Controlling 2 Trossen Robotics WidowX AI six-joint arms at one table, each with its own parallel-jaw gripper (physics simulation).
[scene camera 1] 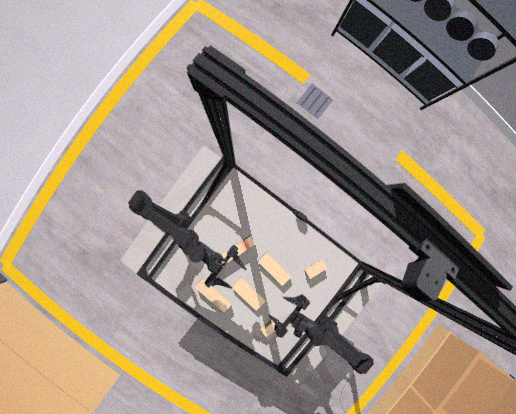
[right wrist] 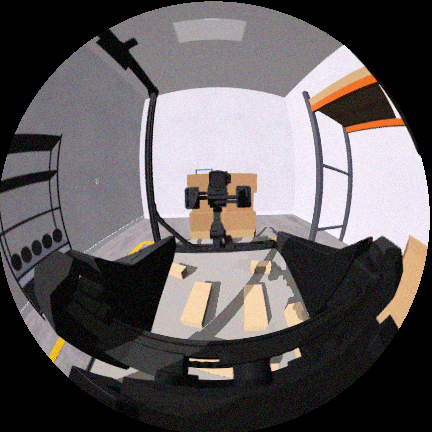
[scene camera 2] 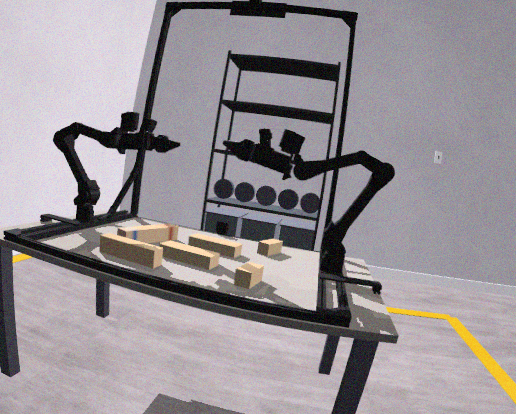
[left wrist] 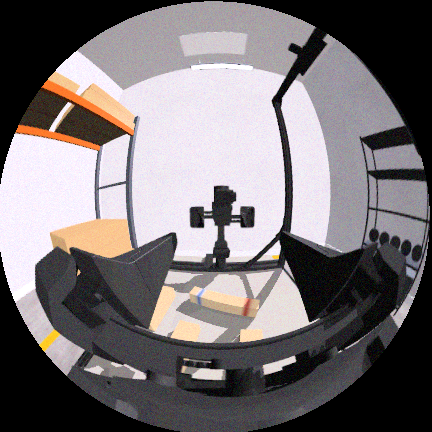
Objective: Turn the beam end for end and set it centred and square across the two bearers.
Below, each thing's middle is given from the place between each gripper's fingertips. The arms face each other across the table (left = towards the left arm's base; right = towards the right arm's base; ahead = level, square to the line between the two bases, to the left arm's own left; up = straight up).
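Labels:
The beam (scene camera 2: 163, 232) is 24 cm to the right of my left hand, 34 cm below it and 1 cm behind it.
As for my right hand, that's 320 mm above the beam, 60 mm to the left of it and 10 mm past it.

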